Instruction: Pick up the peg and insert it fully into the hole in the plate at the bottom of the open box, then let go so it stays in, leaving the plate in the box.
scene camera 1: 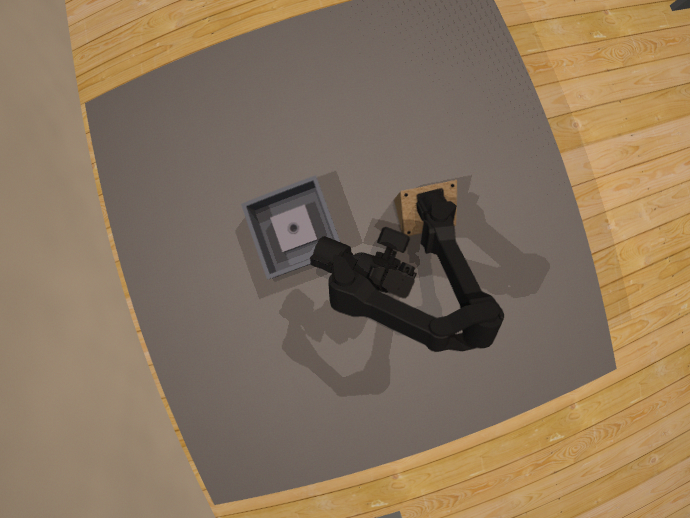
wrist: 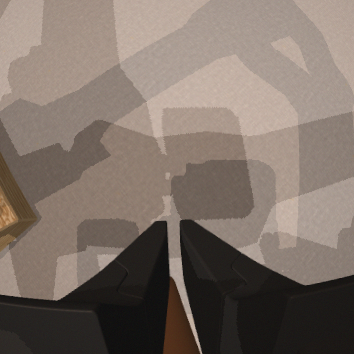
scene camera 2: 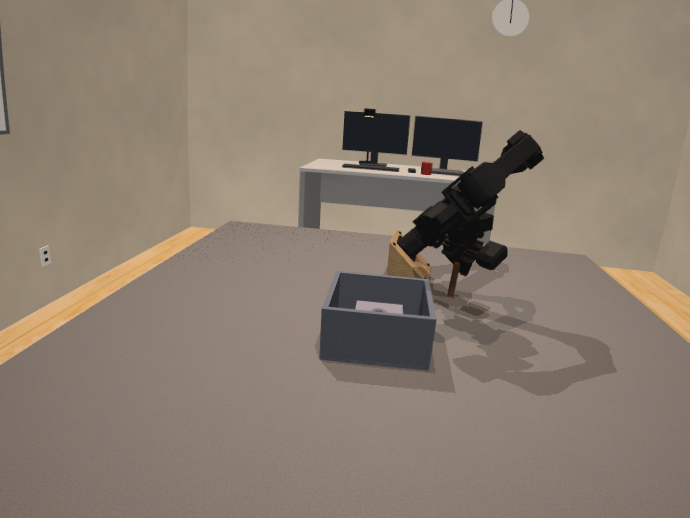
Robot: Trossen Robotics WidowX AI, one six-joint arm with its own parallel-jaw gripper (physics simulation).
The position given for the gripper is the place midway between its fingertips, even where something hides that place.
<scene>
In view: the gripper [scene camera 2: 464,274] and a grey-blue box [scene camera 2: 348,335].
The grey-blue box shows as well in scene camera 1 [scene camera 1: 258,211]. The gripper shows as well in scene camera 1 [scene camera 1: 391,273] and in the wrist view [wrist: 173,231]. The wrist view does not show the grey-blue box: it is out of frame.
</scene>
